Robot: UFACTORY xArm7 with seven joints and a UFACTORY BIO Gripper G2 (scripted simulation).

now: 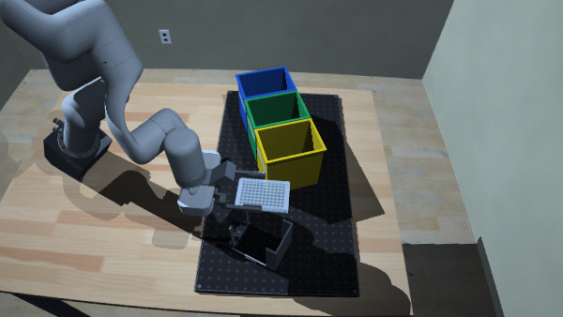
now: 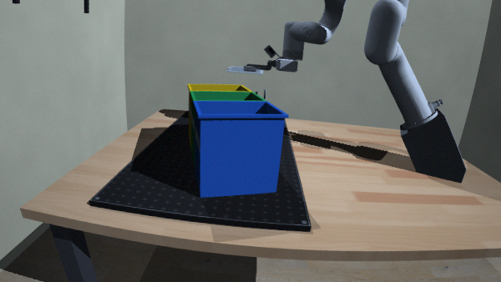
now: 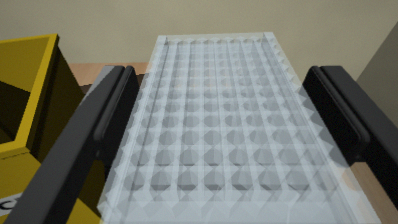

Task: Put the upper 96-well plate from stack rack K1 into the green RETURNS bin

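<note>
My gripper is now 1 cm short of the green bin, 34 cm to the right of it and 14 cm above it. The rest, counted from my hand: 96-well plate 2 cm ahead, 1 cm below; blue bin 5 cm behind, 46 cm to the left, 14 cm below; yellow bin 6 cm ahead, 22 cm to the left, 14 cm below.
</note>
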